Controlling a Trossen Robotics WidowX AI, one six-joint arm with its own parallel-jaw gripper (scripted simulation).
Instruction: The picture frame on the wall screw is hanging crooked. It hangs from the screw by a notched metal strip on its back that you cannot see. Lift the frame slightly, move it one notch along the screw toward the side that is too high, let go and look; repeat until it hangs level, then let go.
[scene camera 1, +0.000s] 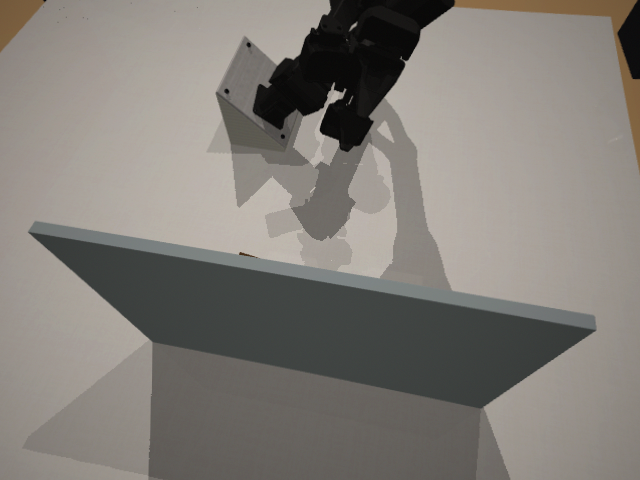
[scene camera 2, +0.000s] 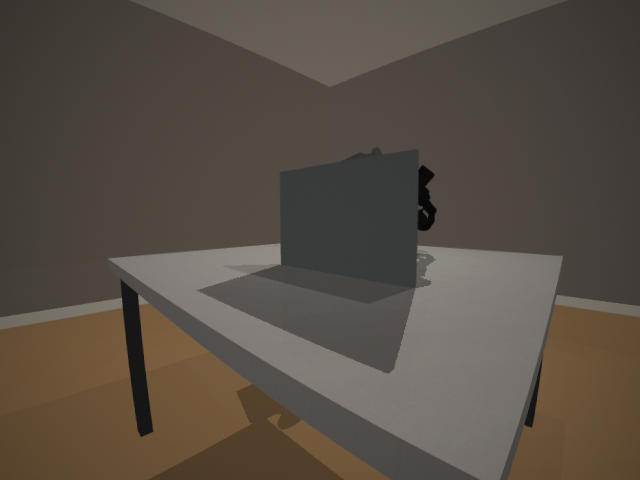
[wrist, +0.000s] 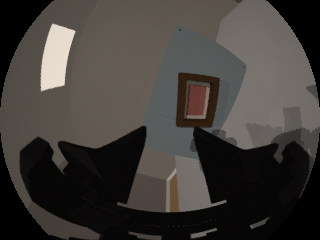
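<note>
Wall panel in scene camera 1 (scene camera 1: 468, 349), scene camera 2 (scene camera 2: 358, 218) and the wrist view (wrist: 189, 52). Picture frame (wrist: 196, 94) in the wrist view. Scene camera 2 does not show the picture frame, hidden by the wall panel. My gripper in scene camera 1 (scene camera 1: 352, 135) and the wrist view (wrist: 170, 130).
</note>
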